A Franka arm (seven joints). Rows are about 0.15 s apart.
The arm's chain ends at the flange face. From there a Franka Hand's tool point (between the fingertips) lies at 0.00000 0.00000 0.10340 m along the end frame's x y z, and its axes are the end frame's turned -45 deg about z.
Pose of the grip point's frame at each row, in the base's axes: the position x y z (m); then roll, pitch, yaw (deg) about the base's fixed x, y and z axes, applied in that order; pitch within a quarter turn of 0, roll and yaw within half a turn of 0:
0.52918 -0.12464 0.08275 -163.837 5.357 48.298
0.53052 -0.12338 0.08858 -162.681 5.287 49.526
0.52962 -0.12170 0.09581 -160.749 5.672 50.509
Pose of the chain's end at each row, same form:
0.55684 -0.13687 0.18163 -172.261 15.188 3.570
0.55984 -0.13644 0.18687 -171.360 15.948 4.933
0.56207 -0.13594 0.19295 -170.210 17.571 6.063

